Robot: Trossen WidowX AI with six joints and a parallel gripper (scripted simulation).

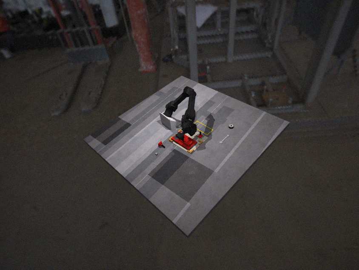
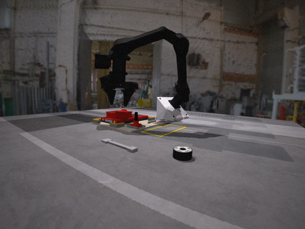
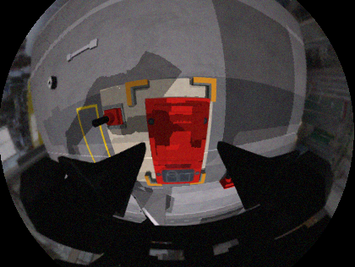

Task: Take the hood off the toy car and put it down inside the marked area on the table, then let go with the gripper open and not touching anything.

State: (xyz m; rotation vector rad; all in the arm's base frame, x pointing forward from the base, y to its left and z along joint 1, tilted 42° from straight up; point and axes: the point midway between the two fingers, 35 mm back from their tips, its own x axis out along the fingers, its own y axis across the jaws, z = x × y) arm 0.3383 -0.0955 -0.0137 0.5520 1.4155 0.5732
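My gripper tip is 40 mm above the red hood. Also, from my gripper tip: white piece (120 mm behind, 250 mm to the right, 70 mm below); black wheel (140 mm ahead, 400 mm to the left, 70 mm below); grey bar (190 mm ahead, 250 mm to the left, 70 mm below).
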